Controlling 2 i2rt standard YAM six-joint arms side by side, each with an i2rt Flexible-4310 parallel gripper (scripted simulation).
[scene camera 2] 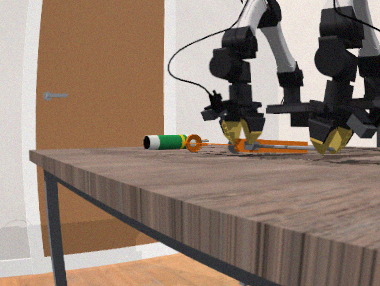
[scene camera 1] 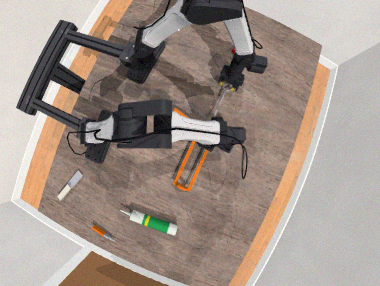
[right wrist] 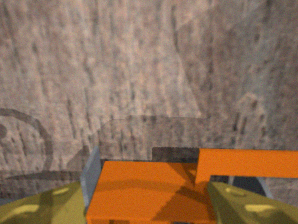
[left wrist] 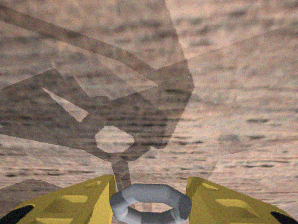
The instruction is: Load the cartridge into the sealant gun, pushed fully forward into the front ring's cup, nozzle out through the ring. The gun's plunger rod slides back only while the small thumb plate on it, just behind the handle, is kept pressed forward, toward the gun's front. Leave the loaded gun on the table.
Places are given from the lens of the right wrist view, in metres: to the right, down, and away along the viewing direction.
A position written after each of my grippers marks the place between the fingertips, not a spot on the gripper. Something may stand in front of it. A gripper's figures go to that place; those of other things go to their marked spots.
my right gripper [right wrist: 147, 190]: 0.00, 0.04, 0.09
orange sealant gun [right wrist: 122, 185]: -0.01, 0.04, 0.09
